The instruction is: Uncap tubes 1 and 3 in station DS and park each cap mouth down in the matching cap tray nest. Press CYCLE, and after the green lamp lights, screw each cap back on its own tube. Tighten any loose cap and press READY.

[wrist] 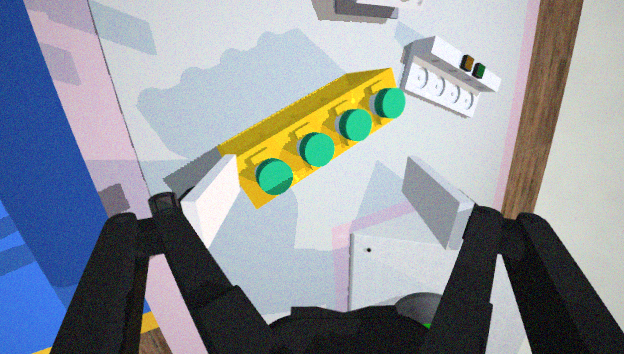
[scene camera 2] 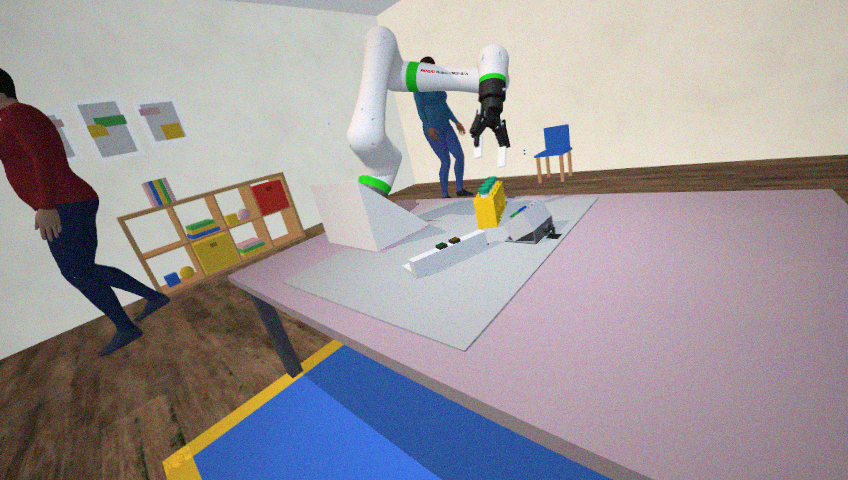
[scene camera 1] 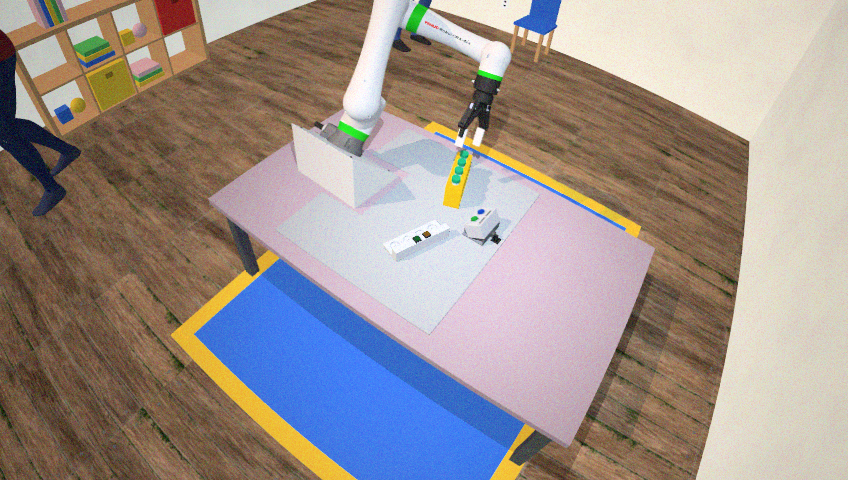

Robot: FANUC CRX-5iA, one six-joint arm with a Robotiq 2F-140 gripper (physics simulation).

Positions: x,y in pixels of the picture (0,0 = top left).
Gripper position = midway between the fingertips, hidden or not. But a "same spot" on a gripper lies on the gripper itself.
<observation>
my gripper: wrist; scene camera 2; scene camera 1 467,145
same spot on my gripper: (scene camera 2: 477,128) = (wrist: 533,227)
</observation>
